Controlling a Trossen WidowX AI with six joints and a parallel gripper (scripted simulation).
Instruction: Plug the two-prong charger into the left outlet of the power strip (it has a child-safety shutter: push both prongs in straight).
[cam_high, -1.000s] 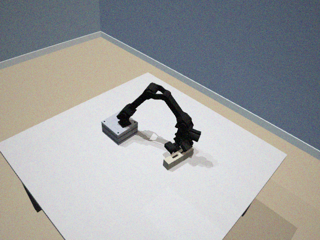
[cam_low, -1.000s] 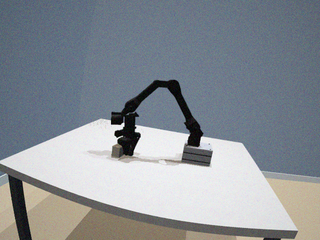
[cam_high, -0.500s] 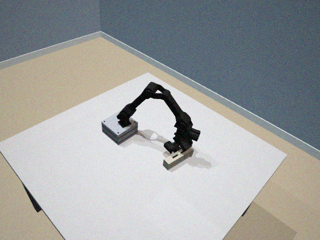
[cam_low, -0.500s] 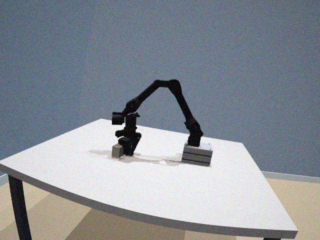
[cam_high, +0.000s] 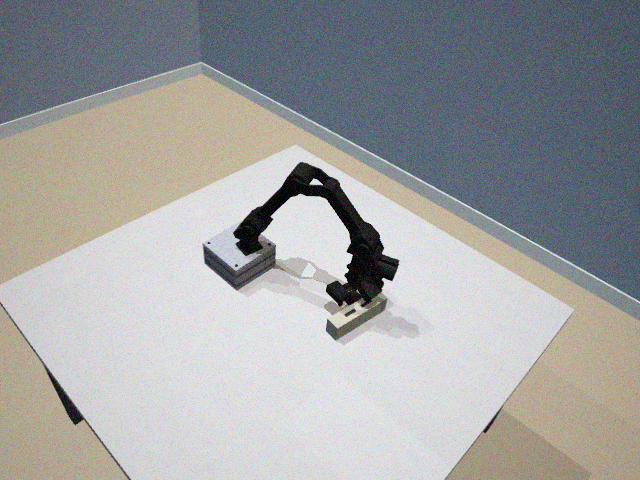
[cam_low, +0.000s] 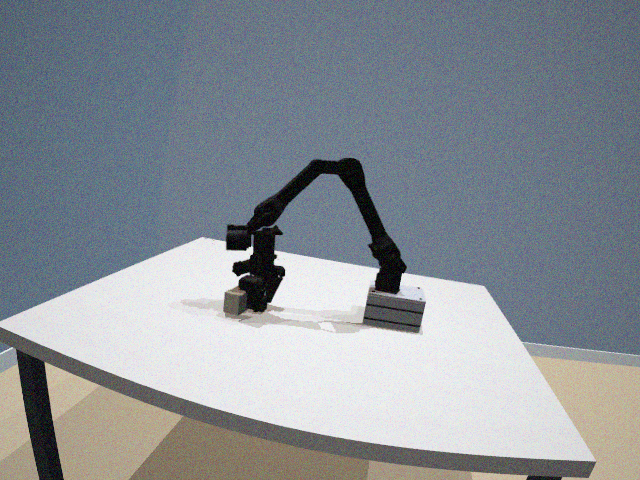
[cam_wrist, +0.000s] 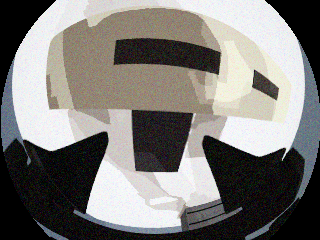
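Now: gripper tip 30 mm short of the black two-prong charger and 10 mm below it.
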